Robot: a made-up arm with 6 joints.
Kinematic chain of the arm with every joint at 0, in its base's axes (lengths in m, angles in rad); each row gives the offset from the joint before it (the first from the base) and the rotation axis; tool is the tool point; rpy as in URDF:
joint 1: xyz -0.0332 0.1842 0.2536 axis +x
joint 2: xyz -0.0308 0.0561 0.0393 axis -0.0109 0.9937 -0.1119
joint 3: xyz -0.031 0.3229 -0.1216 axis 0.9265 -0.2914 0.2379
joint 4: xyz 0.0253 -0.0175 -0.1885 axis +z
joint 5: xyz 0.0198 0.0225 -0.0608 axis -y
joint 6: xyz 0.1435 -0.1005 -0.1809 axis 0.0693 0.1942 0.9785
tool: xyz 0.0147 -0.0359 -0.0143 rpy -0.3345 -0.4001 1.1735
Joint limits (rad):
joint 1: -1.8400..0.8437
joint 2: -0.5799..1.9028
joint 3: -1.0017..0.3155
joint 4: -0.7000..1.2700
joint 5: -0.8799..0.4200
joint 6: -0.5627..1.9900
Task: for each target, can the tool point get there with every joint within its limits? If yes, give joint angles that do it. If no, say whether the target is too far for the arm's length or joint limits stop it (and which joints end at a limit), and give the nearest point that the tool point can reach.
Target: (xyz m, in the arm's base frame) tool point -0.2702 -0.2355 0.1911
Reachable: yes | joints -1.6072 0.7194 -0.5503 0.2428 0.1520 0.4015
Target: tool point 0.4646 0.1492 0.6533
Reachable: no: joint limits stop it (at a limit: joint 1, joint 2) | nearest point 0.1891 0.0133 0.3451 | short by 0.435 m
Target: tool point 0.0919 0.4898 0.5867
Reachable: no: joint limits stop it (at a limit: joint 1, joint 2, joint 3, joint 5) | nearest point 0.3447 0.7211 0.5962 | short by 0.343 m
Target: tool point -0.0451 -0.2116 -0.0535
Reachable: yes | joints -1.0106 -0.0690 -0.6646 1.0411 -0.5945 0.7099
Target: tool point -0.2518 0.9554 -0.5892
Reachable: no: too far | nearest point -0.2002 0.7284 -0.3412 | short by 0.340 m
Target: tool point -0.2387 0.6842 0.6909
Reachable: no: joint limits stop it (at a limit: joint 1, joint 3, joint 4, joint 5) | nearest point -0.4075 0.7690 0.6945 | short by 0.189 m
